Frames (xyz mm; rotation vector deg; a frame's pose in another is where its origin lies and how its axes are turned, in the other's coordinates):
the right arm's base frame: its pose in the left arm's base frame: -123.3 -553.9 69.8 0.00 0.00 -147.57
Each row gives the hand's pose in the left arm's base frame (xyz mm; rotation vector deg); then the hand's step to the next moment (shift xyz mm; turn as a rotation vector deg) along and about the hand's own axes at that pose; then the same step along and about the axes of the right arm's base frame.
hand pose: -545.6 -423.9 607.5 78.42 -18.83 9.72
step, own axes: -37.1 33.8 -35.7 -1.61 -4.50 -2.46
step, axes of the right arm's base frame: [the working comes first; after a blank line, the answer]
step, axes of the left arm's base frame: -40.7 44.2 13.4 0.19 1.63 -5.12

10.6 -59.2 13.4 -1.04 -1.27 -5.12
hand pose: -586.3 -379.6 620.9 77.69 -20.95 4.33
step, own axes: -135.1 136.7 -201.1 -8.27 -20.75 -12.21
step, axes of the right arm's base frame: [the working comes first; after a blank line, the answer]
step, axes of the left arm's base frame: -120.2 244.9 54.5 0.27 8.48 -24.00

-29.9 -271.1 54.5 -4.78 -7.01 -24.00
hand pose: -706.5 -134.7 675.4 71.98 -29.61 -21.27
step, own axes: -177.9 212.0 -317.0 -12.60 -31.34 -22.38
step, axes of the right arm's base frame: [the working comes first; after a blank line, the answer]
step, axes of the left arm's base frame: 26.8 406.7 104.7 2.52 16.01 -37.14

-240.7 -328.9 104.7 -10.71 -12.16 -37.14
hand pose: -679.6 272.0 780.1 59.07 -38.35 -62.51
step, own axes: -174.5 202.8 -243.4 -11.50 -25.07 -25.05
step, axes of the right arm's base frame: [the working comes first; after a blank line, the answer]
step, axes of the left arm's base frame: 225.3 266.4 95.4 7.62 16.53 -32.51

-333.0 -104.0 95.4 -15.30 -9.87 -32.51
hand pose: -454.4 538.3 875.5 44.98 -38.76 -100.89
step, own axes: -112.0 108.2 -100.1 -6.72 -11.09 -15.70
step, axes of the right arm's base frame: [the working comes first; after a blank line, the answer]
step, axes of the left arm's base frame: 167.7 67.4 40.3 7.35 8.53 -16.97

-177.7 33.0 40.3 -10.78 -3.26 -16.97
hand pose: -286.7 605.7 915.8 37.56 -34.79 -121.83
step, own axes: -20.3 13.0 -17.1 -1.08 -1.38 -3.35
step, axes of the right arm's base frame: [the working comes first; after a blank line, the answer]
step, axes of the left arm's base frame: 29.0 5.9 0.1 1.93 0.99 -3.10

-27.6 10.6 0.1 -2.16 0.20 -3.10
